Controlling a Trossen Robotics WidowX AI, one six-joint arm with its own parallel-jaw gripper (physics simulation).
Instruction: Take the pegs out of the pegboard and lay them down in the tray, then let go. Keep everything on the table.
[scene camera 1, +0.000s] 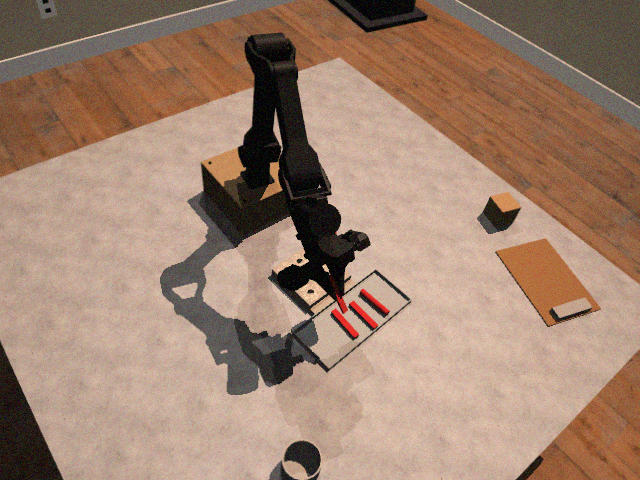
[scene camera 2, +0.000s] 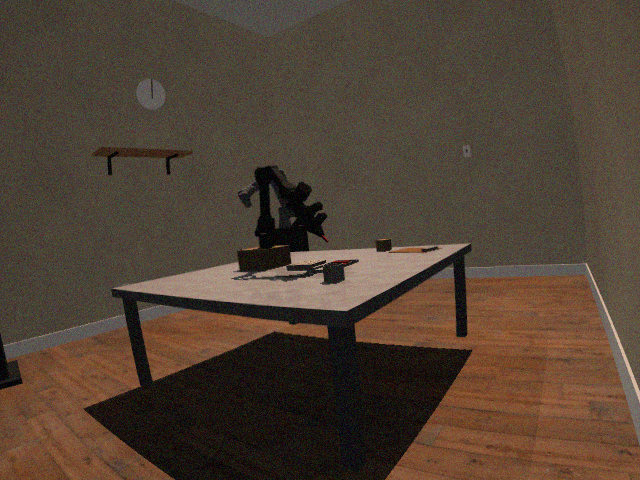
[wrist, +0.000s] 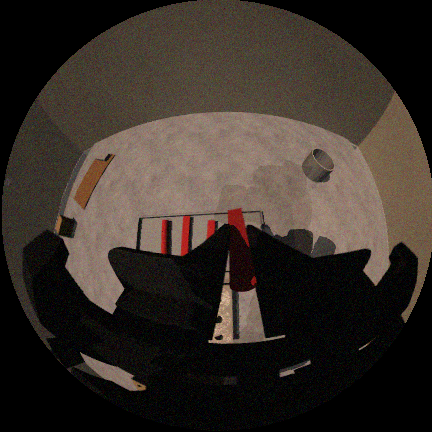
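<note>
My gripper is shut on a red peg, held tilted and raised above the table, with its free end sticking out past the fingertips. The tray is a shallow, dark-rimmed rectangle. Three red pegs lie in it side by side: one peg, a middle peg and a third peg. The pale pegboard lies beside the tray, partly hidden by the gripper; two empty holes show in scene camera 1.
A round cup stands beyond the tray. A wooden cube and a brown clipboard are off to the other side. The arm stands on a wooden box.
</note>
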